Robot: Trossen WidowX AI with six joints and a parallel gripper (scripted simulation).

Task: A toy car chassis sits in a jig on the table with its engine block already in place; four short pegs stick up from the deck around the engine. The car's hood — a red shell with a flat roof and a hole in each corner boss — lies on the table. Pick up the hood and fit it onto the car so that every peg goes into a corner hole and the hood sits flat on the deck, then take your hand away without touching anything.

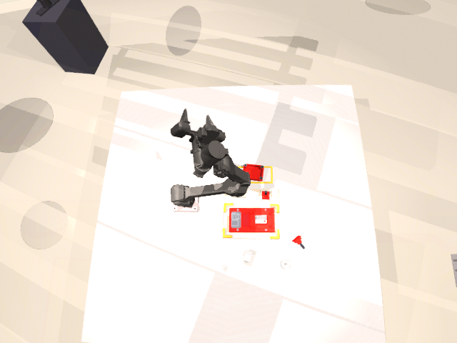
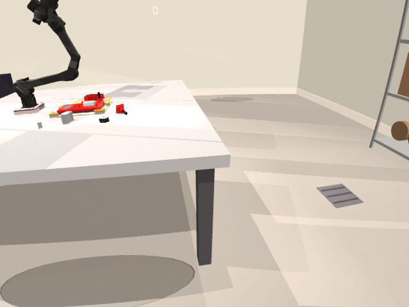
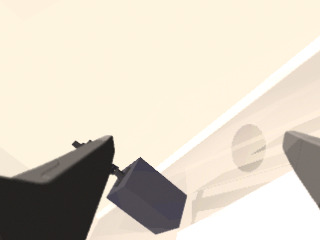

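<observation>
My gripper tip is 45 cm above the red hood, 20 cm short of it and 2 cm to the left of it. Also, from my gripper tip: grey engine block 43 cm below, 27 cm ahead, 23 cm to the right.
</observation>
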